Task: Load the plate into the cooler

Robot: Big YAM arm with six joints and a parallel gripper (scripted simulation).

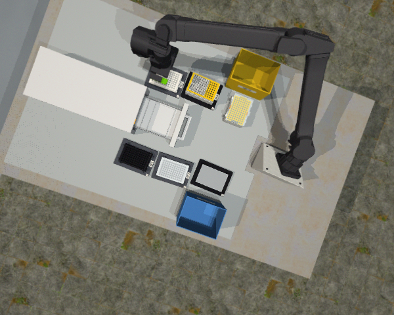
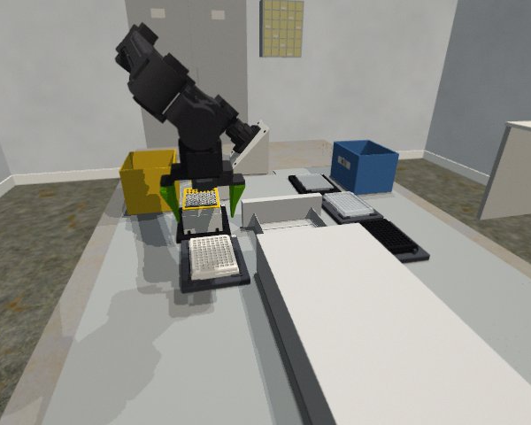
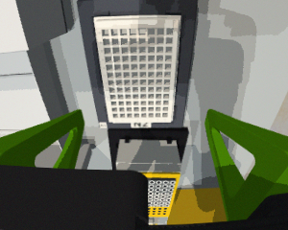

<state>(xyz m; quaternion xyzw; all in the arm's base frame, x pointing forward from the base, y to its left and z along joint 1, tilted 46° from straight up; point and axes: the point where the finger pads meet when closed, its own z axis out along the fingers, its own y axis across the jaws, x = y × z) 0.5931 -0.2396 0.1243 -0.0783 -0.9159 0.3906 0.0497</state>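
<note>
Now: the white 96-well plate 90 mm below my hand and 10 mm to the left of it. From my hand the other things lie so: cooler CD 170 mm to the left, 140 mm ahead, 70 mm below; then cooler's drawer 190 mm to the left, 80 mm below, 20 mm ahead; then tip box 180 mm behind, 50 mm below, 10 mm to the left.
</note>
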